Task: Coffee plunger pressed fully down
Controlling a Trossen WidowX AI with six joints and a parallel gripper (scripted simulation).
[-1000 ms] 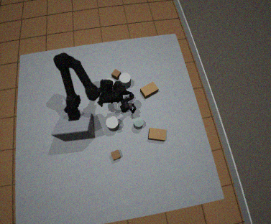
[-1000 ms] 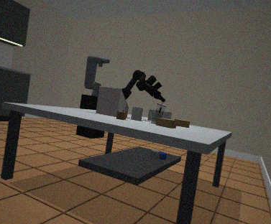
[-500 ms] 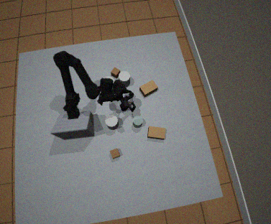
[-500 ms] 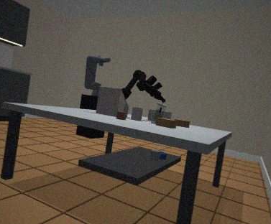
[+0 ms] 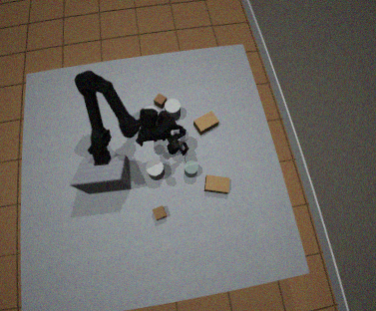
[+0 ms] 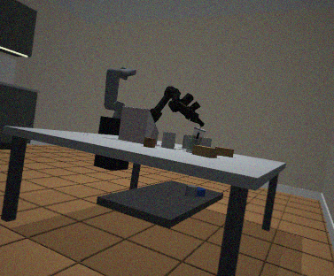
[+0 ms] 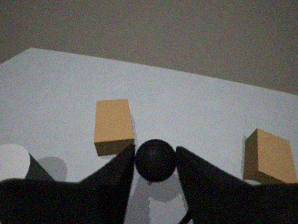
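My gripper tip is now 2 cm past the coffee press, 2 cm to the left of it and 9 cm above it.
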